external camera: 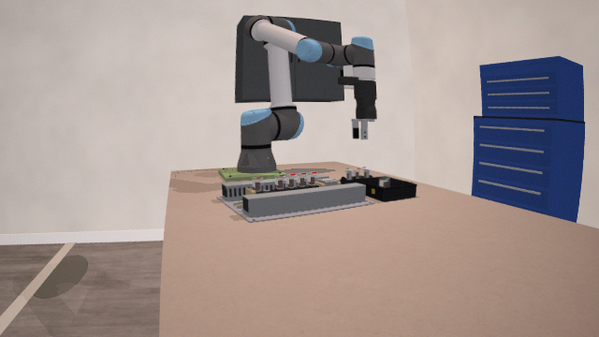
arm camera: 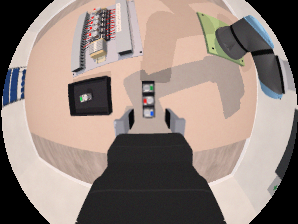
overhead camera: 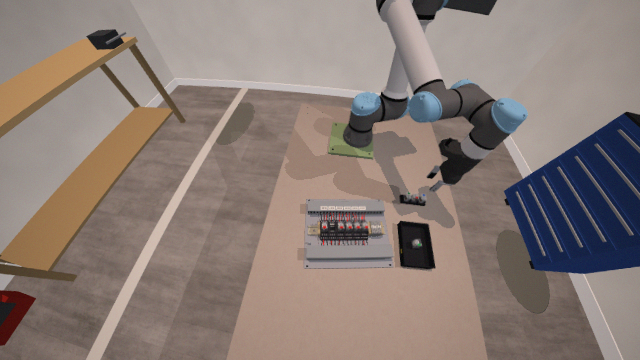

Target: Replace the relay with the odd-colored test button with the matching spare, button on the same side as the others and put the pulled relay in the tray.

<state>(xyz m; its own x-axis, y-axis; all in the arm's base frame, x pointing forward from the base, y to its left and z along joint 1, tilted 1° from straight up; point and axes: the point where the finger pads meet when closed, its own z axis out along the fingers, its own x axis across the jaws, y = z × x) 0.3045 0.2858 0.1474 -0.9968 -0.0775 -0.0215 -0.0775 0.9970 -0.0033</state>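
Now: hand 10 mm to the left of the black spare holder and 150 mm above it. The rest, counted from my hand: grey panel (190 mm ahead, 270 mm to the right, 160 mm below); then black tray (200 mm ahead, 10 mm to the right, 140 mm below).
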